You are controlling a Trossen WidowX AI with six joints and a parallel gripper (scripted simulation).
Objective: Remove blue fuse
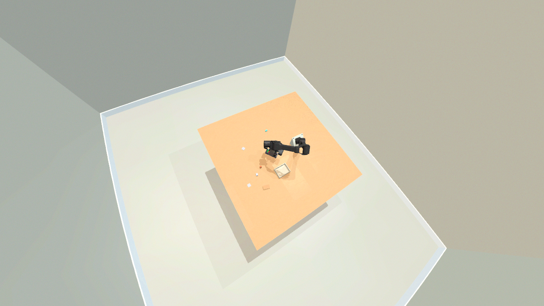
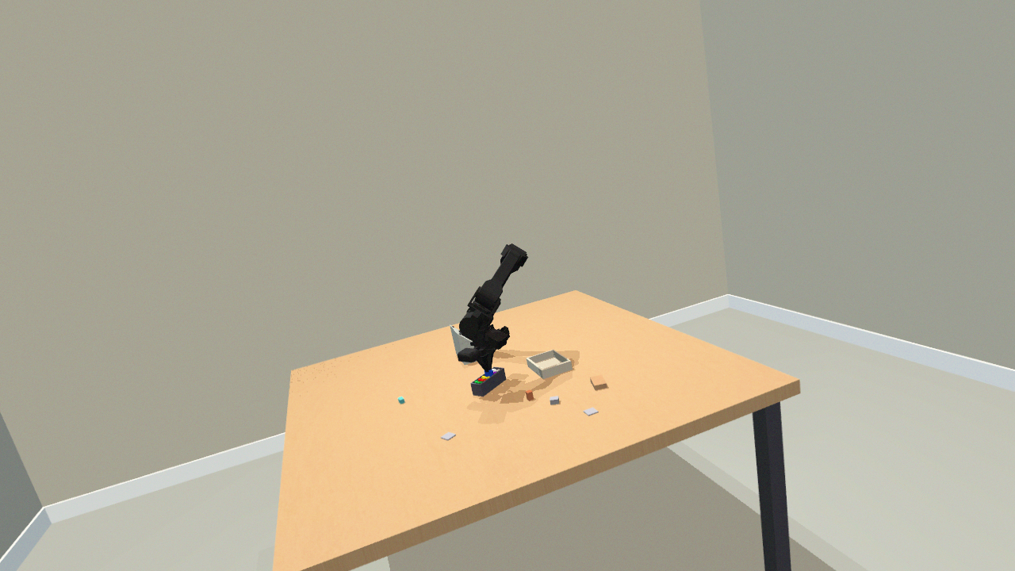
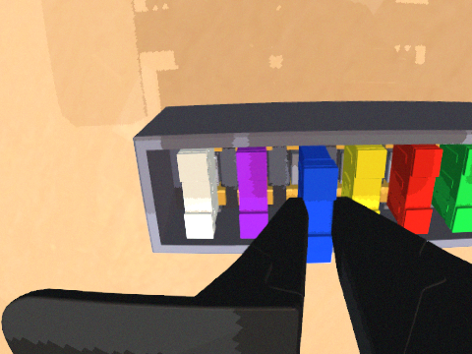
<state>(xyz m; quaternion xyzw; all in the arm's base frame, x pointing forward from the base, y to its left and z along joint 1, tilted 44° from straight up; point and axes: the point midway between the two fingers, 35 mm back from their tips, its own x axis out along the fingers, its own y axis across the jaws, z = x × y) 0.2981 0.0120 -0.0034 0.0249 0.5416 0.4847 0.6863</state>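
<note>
My gripper tip is 10 mm past the tray, 200 mm to the right of it and 50 mm above it. Also, from my gripper tip: blue fuse: 10 mm below.
</note>
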